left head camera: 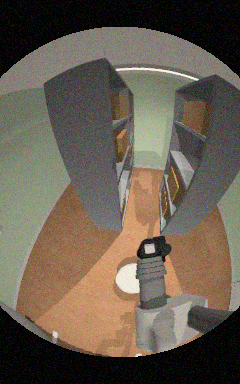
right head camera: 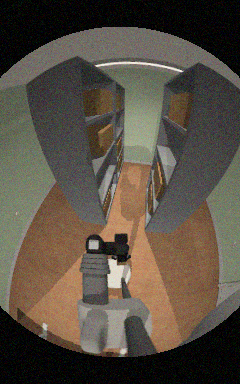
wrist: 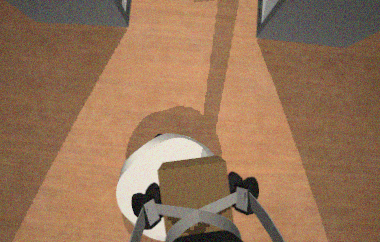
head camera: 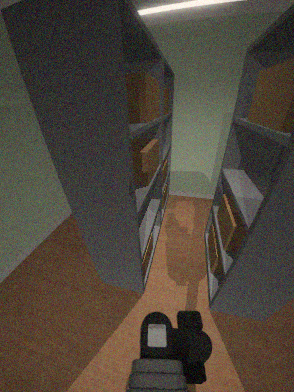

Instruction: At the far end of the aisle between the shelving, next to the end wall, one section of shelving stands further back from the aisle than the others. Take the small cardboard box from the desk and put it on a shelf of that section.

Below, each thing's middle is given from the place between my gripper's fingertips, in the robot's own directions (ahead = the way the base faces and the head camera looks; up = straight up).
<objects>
My hand is 20 mm below the small cardboard box (wrist: 194, 183) and 10 mm past it.
</objects>
